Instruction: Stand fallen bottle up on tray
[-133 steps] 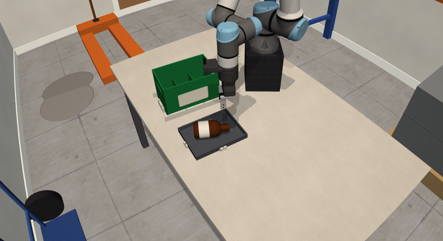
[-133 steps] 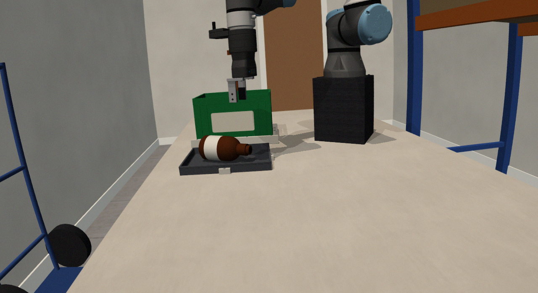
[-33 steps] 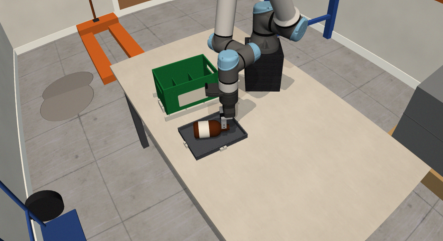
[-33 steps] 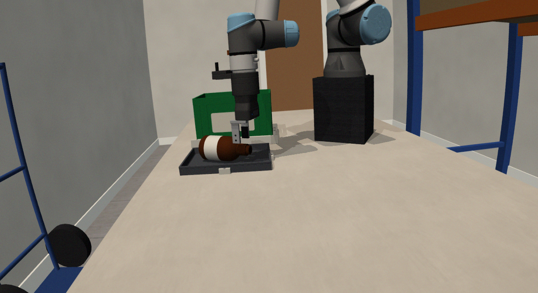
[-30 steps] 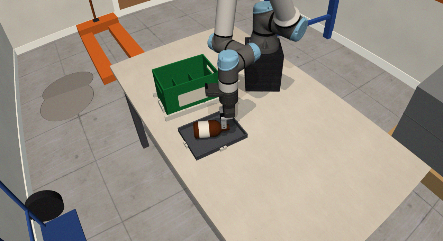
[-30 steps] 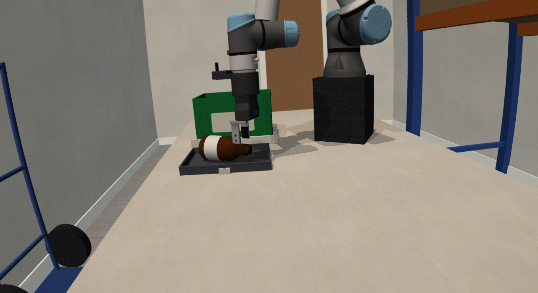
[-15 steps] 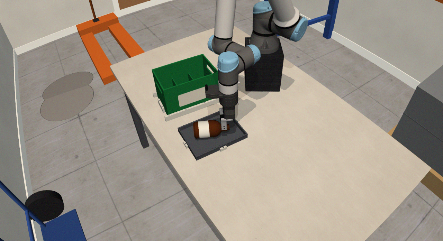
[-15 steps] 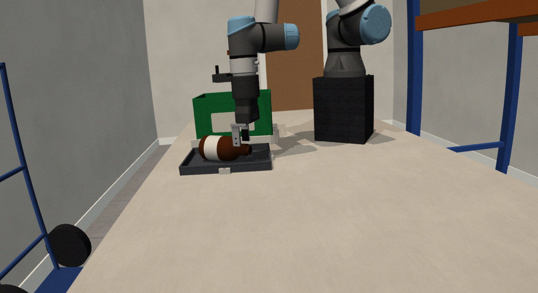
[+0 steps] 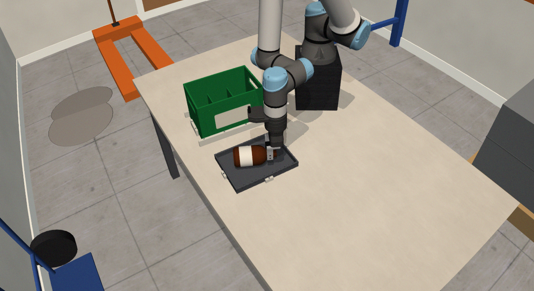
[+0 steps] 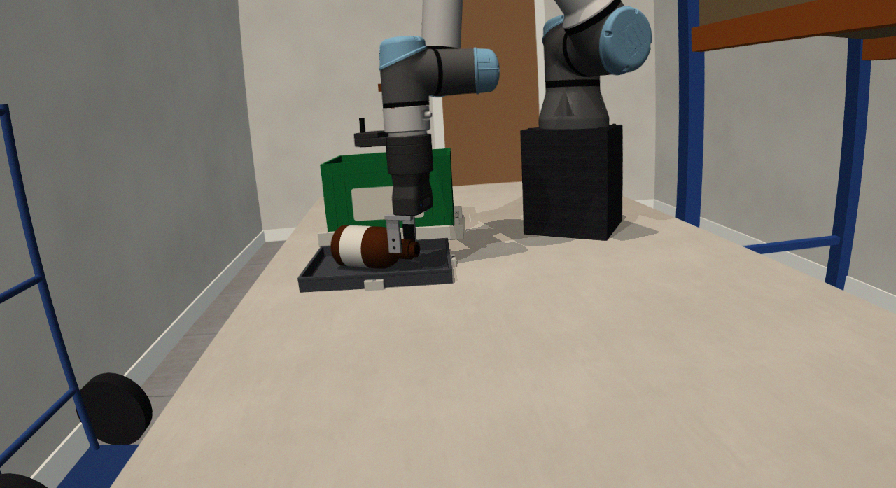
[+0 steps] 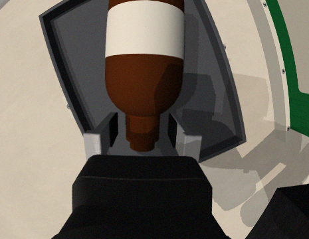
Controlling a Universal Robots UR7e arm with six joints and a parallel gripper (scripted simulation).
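Right now the brown bottle is 40 mm ahead of my hand, 30 mm to the right of it and 20 mm below it. From my hand the other things lie so: green crate 300 mm to the right, 30 mm behind, 20 mm above; then tray 50 mm below, 40 mm ahead, 30 mm to the right.
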